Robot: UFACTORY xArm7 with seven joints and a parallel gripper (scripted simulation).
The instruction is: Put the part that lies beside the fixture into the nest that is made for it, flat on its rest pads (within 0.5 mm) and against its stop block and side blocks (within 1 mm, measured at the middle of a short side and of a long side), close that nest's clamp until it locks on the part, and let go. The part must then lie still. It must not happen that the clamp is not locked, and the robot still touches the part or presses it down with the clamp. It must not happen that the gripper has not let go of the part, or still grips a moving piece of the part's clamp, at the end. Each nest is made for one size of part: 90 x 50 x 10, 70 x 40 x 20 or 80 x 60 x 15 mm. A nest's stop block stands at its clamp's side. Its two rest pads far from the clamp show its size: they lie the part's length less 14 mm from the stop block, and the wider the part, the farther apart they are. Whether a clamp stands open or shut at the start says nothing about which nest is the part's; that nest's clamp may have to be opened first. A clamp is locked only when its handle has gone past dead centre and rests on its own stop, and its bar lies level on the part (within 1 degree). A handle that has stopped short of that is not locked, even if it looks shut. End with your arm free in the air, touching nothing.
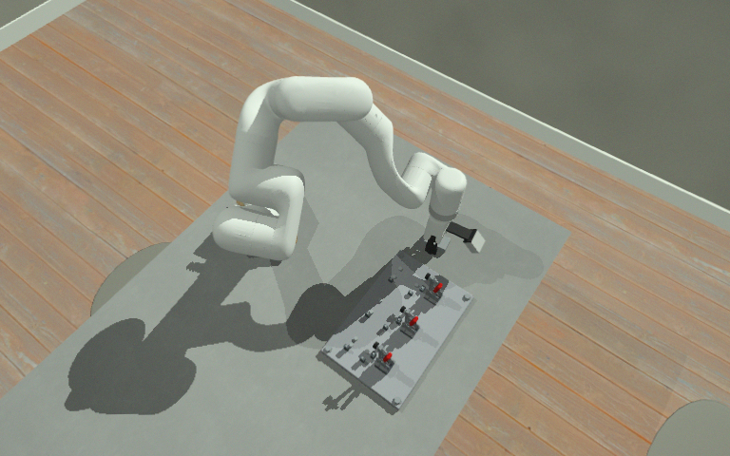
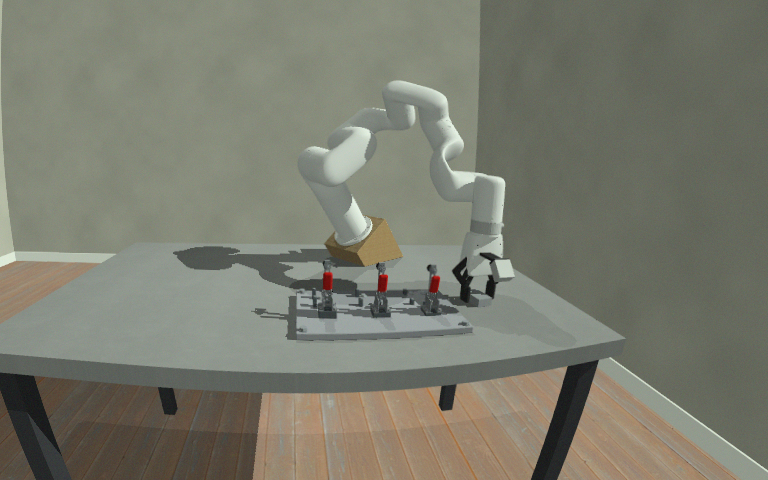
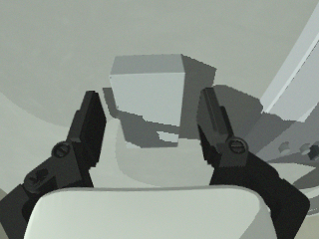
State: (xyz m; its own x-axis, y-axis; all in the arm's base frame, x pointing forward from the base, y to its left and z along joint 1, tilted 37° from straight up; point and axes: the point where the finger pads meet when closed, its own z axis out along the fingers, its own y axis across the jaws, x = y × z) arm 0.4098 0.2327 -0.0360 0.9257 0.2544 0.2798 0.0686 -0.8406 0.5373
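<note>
Now: the part 1 cm below my hand. From my hand the other things lie so: fixture plate (26 cm to the right, 3 cm ahead, 1 cm below).
</note>
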